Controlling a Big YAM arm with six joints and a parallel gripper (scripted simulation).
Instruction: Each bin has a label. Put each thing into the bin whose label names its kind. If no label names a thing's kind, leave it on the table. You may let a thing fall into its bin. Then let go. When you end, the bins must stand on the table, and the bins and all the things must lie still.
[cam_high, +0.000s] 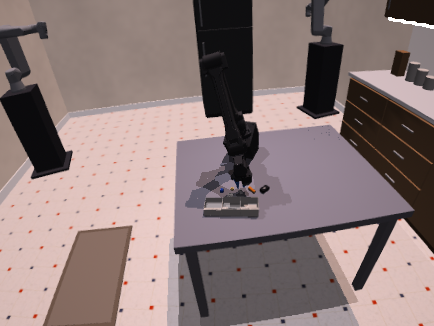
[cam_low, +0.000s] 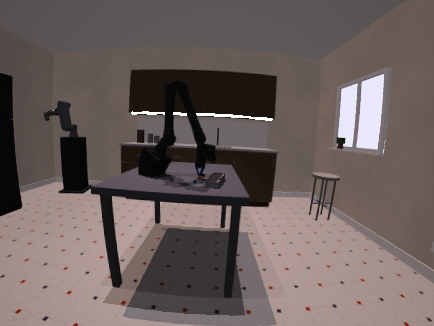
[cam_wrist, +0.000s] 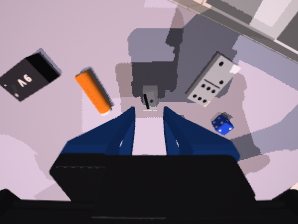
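My gripper is now 4 cm past the small brass nut, 3 cm to the left of it and 3 cm above it. From my hand the other things lie so: white domino (1 cm ahead, 6 cm to the right, 3 cm below); orange cylinder (1 cm ahead, 6 cm to the left, 3 cm below); blue die (4 cm behind, 9 cm to the right, 3 cm below).
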